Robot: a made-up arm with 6 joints.
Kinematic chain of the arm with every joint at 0, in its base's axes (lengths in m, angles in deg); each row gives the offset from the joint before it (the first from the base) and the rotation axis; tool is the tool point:
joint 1: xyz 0 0 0.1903 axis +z
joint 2: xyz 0 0.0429 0 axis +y
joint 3: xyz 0 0 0.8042 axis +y
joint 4: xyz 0 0 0.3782 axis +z
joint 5: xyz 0 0 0 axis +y
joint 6: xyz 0 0 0.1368 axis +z
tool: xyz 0 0 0
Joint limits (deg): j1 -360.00..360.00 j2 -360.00..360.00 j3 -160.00..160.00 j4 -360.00..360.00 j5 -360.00..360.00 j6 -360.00..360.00
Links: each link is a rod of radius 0.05 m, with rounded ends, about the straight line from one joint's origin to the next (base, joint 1, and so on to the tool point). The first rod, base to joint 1, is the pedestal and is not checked.
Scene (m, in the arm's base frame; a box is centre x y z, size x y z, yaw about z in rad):
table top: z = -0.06
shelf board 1: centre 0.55 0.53 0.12 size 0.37 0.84 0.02 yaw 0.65
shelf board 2: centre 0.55 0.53 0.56 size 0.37 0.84 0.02 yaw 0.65
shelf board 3: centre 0.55 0.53 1 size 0.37 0.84 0.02 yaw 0.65
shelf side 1: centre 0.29 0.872 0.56 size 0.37 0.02 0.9 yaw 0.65
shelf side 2: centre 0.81 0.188 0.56 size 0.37 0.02 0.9 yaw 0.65
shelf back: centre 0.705 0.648 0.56 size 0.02 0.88 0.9 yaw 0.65
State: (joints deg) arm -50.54 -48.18 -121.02 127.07 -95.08 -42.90
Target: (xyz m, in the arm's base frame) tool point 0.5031 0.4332 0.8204
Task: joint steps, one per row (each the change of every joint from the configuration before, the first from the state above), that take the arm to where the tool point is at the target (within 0.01 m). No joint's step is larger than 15 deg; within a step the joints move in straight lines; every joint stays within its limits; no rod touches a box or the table.
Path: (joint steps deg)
1: -13.22 6.01 -0.97 1.91 -0.88 0.00
2: -13.21 6.01 -0.98 1.91 -0.89 0.00
3: -13.22 6.01 -0.97 1.91 -0.88 0.00
4: -13.22 6.01 -0.98 1.91 -0.88 0.00
5: -13.21 6.01 -0.97 1.91 -0.89 0.00
6: -13.22 6.01 -0.98 1.91 -0.88 0.00
7: -13.22 6.00 -0.97 1.91 -0.88 0.00
8: 0.47 -8.11 12.57 2.73 1.35 0.00
9: 0.48 -8.12 12.58 2.73 1.35 0.00

